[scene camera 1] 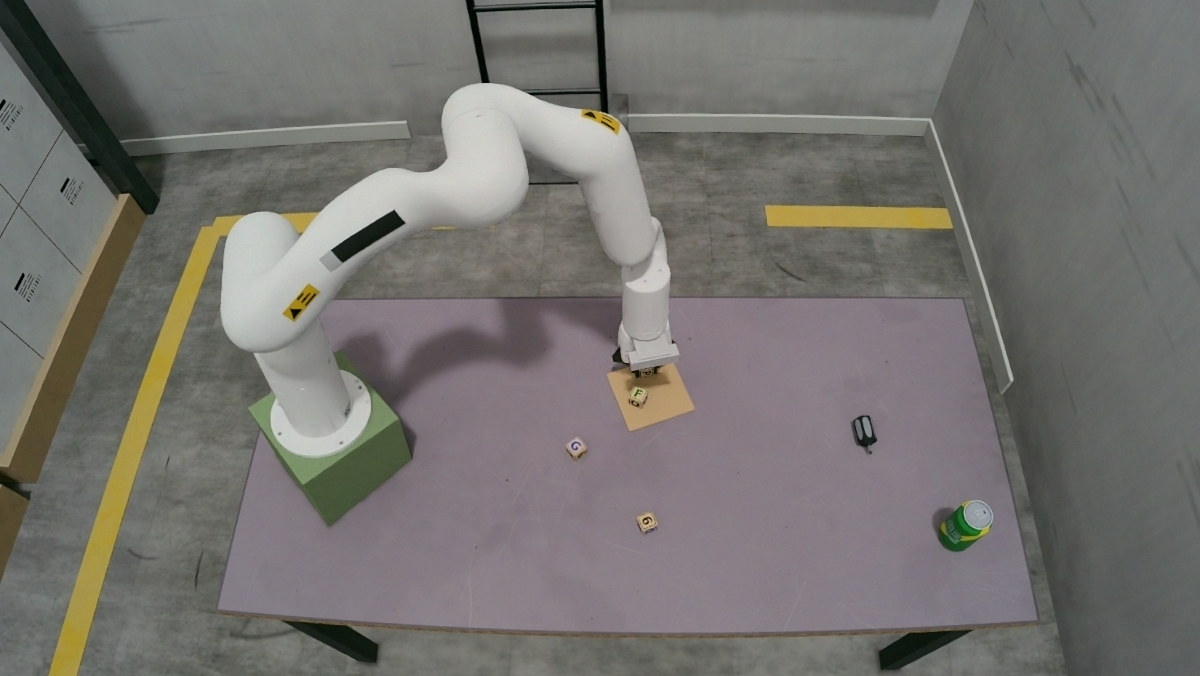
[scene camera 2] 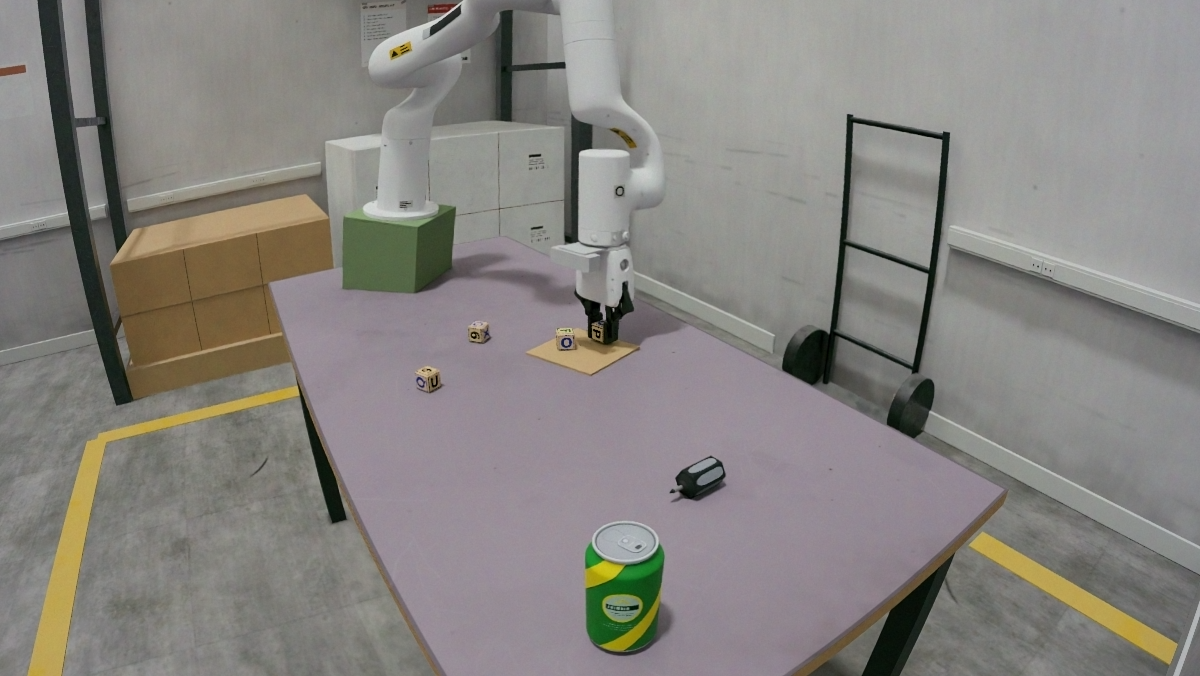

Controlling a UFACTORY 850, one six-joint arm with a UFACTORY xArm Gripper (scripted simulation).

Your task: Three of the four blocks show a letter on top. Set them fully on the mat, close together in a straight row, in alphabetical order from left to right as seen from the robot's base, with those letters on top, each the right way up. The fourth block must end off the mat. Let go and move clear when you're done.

Path:
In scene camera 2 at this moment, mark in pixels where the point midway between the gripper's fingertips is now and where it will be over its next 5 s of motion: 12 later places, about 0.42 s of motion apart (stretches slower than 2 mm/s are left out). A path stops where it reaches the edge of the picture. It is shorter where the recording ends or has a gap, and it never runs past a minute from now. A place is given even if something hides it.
The gripper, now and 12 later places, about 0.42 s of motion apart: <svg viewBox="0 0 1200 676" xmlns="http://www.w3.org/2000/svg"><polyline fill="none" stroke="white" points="602,338 602,340 602,340 602,339 603,323 603,296 603,288 602,286 597,287 590,289 583,290 575,291 568,293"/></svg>

